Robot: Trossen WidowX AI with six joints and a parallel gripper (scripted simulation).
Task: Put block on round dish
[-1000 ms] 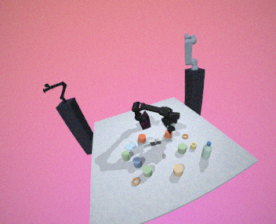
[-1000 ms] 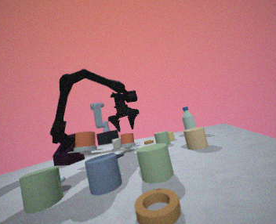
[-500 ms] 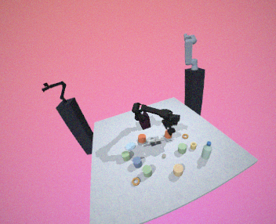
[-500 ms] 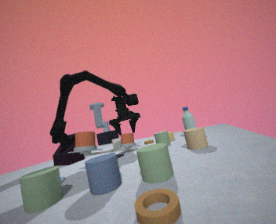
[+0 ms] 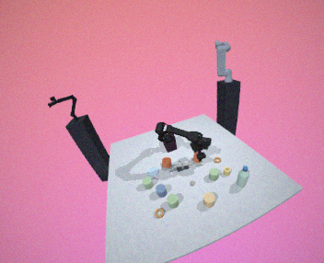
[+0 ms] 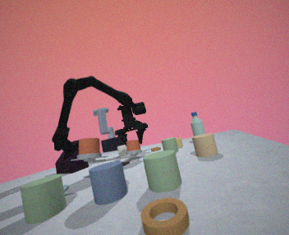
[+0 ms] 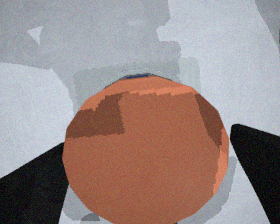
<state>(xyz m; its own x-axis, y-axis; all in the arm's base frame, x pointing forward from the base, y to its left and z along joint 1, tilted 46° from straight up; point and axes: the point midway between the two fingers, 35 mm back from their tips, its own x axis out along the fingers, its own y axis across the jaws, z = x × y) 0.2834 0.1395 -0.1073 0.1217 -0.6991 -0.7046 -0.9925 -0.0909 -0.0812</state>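
Right now my gripper tip is 1 cm to the left of the pale grey-blue block and 2 cm above it. The rest, counted from my gripper tip: orange cup (28 cm to the right, 5 cm above); then small balance (14 cm to the right, 3 cm below); then grey lump (18 cm ahead, 12 cm to the right, 6 cm below).
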